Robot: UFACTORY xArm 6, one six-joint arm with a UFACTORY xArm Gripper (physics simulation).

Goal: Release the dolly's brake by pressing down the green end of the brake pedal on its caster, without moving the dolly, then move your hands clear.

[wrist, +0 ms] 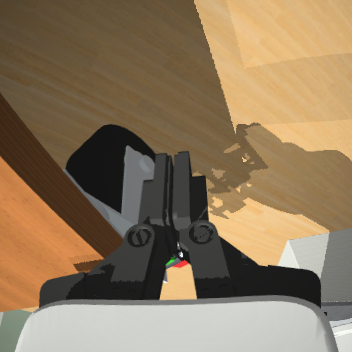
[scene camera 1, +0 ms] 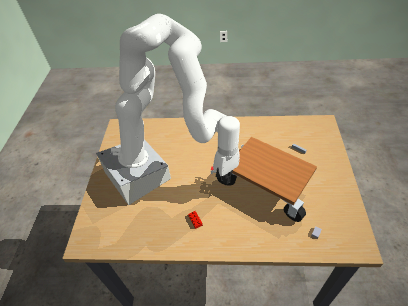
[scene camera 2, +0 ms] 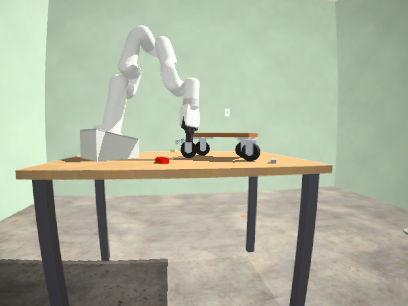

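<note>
The dolly (scene camera 1: 275,167) (scene camera 2: 227,135) (wrist: 25,225) stands on its casters, with a flat orange-brown wooden deck. The near-left caster's black wheel (scene camera 1: 226,178) (scene camera 2: 188,151) (wrist: 102,157) is beside my fingers. My gripper (scene camera 2: 189,142) (wrist: 176,171) is shut and empty, pointing down low at this caster, next to the deck's corner. In scene camera 1 the hand hides the fingertips. The brake pedal's red end (scene camera 1: 212,169) (wrist: 181,264) shows left of the hand in scene camera 1. Its green end (wrist: 171,261) shows partly behind the fingers in the wrist view. Contact with the pedal cannot be told.
A red brick (scene camera 1: 195,219) (scene camera 2: 161,160) lies near the table's front. A small grey block (scene camera 1: 315,232) (scene camera 2: 273,161) lies at the front right. A grey bar (scene camera 1: 299,149) lies behind the dolly. The arm's base block (scene camera 1: 147,184) (scene camera 2: 89,145) stands at the left.
</note>
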